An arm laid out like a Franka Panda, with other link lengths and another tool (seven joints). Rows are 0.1 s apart.
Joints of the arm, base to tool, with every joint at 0 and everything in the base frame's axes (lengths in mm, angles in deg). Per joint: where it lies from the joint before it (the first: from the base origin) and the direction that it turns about. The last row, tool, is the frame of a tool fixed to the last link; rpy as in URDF.
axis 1: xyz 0.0 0.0 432.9 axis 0 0 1
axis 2: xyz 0.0 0.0 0.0 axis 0 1 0
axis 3: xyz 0.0 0.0 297.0 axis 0 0 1
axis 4: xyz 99.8 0.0 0.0 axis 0 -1 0
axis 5: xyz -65.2 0.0 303.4 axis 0 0 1
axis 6: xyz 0.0 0.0 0.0 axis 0 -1 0
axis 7: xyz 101.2 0.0 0.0 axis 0 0 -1
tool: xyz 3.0 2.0 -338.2 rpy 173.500 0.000 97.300
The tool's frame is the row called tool.
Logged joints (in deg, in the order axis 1, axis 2, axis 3, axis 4, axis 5, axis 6, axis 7), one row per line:
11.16 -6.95 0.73 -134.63 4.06 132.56 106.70
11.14 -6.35 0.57 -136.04 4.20 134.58 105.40
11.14 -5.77 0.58 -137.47 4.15 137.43 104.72
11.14 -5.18 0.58 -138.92 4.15 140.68 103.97
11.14 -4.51 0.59 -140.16 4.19 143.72 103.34
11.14 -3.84 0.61 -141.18 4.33 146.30 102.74
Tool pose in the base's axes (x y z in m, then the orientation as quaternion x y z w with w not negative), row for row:
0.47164 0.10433 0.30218 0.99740 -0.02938 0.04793 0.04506
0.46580 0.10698 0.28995 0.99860 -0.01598 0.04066 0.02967
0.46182 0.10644 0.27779 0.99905 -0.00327 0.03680 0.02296
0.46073 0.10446 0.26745 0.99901 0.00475 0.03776 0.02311
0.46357 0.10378 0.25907 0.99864 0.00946 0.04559 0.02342
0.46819 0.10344 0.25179 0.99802 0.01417 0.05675 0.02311
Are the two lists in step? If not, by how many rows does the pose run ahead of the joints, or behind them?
The pose runs 2 rows behind the joints: the pose in row i belongs to the joints in row i - 2.
